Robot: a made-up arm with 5 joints. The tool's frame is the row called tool. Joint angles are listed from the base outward. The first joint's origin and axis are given. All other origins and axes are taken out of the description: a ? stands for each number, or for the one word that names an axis. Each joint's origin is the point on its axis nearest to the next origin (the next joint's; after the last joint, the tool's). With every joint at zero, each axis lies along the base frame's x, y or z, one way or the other. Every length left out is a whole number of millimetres.
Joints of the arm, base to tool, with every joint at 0 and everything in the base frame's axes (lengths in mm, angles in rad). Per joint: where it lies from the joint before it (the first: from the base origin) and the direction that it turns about. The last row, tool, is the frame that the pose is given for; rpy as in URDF.
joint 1: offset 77 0 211 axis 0 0 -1
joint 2: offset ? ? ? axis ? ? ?
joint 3: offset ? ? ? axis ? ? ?
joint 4: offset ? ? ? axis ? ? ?
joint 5: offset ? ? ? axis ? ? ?
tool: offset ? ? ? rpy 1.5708 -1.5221 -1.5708
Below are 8 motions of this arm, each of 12 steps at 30 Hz.
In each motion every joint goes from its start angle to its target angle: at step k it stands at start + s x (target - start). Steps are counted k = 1, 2, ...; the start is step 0. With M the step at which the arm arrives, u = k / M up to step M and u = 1 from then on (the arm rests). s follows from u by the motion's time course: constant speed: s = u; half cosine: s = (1 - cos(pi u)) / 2; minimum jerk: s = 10 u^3 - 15 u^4 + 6 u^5.
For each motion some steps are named. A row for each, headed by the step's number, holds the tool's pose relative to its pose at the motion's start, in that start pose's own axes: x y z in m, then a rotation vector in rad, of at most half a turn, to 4 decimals.
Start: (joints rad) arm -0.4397 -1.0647 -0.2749 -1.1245 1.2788
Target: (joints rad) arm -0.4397 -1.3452 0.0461 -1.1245 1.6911
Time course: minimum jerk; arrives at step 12
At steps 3, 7, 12:
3: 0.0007 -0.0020 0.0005 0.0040 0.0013 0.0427
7: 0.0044 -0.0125 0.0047 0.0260 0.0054 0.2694
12: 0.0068 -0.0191 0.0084 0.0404 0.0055 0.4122

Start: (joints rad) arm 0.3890 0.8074 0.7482 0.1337 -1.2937
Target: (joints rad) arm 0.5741 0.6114 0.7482 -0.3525 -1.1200
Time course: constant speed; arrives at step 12
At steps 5, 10, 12:
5: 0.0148 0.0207 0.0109 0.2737 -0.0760 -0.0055
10: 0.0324 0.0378 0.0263 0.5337 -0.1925 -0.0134
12: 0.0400 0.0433 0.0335 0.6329 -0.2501 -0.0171

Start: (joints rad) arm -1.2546 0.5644 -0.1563 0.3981 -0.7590
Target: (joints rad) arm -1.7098 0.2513 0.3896 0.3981 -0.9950
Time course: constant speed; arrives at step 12
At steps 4, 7, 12:
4: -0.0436 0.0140 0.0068 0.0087 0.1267 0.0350
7: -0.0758 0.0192 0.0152 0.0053 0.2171 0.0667
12: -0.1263 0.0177 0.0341 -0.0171 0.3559 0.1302

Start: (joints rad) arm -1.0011 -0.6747 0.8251 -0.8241 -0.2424
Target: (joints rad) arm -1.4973 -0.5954 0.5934 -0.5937 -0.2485
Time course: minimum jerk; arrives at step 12
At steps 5, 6, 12:
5: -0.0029 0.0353 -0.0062 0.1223 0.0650 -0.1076
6: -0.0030 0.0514 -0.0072 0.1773 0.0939 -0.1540
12: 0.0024 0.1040 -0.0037 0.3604 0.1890 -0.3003

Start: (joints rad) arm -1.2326 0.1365 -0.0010 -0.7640 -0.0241
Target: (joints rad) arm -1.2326 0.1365 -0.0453 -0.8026 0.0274
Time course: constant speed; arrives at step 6
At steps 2, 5, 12:
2: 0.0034 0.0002 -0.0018 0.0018 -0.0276 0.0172
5: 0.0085 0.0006 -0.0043 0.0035 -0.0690 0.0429
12: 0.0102 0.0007 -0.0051 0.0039 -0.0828 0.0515

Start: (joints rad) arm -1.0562 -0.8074 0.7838 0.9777 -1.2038
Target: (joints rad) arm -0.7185 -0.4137 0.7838 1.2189 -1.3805
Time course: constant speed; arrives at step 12
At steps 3, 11, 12:
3: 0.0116 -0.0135 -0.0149 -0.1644 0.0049 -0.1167
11: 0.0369 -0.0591 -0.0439 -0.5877 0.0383 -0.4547
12: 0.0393 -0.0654 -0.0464 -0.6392 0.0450 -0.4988

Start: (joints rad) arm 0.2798 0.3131 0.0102 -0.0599 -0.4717
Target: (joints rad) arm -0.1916 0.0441 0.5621 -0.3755 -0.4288
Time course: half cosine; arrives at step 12
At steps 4, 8, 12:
4: -0.0263 0.0227 0.0090 0.1032 0.0490 0.0409
8: -0.0772 0.0582 0.0398 0.3116 0.1443 0.1197
12: -0.1008 0.0700 0.0602 0.4169 0.1906 0.1574

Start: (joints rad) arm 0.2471 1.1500 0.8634 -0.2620 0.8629
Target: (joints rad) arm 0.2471 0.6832 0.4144 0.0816 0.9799
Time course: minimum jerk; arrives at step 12
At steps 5, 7, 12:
5: 0.0417 -0.0442 0.0106 -0.1470 -0.1332 0.0404
7: 0.0764 -0.0809 0.0358 -0.2815 -0.2461 0.0756
12: 0.1095 -0.1160 0.0804 -0.4386 -0.3680 0.1138

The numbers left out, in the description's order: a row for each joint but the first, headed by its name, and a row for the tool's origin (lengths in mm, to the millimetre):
joint 2: xyz 18 4 0, axis 0 1 0
joint 3: xyz 22 0 89, axis 0 1 0
joint 4: xyz 182 0 7, axis 0 1 0
joint 5: xyz 49 0 0, axis -1 0 0
tool: xyz 0 0 0

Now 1 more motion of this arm.
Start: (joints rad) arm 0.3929 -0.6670 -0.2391 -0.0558 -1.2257
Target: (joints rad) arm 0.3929 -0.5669 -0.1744 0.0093 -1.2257
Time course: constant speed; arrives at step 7
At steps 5, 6, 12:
5: -0.0096 -0.0315 -0.0032 -0.1571 0.0480 0.0000
6: -0.0115 -0.0378 -0.0034 -0.1885 0.0576 0.0000
12: -0.0135 -0.0441 -0.0034 -0.2199 0.0671 0.0000

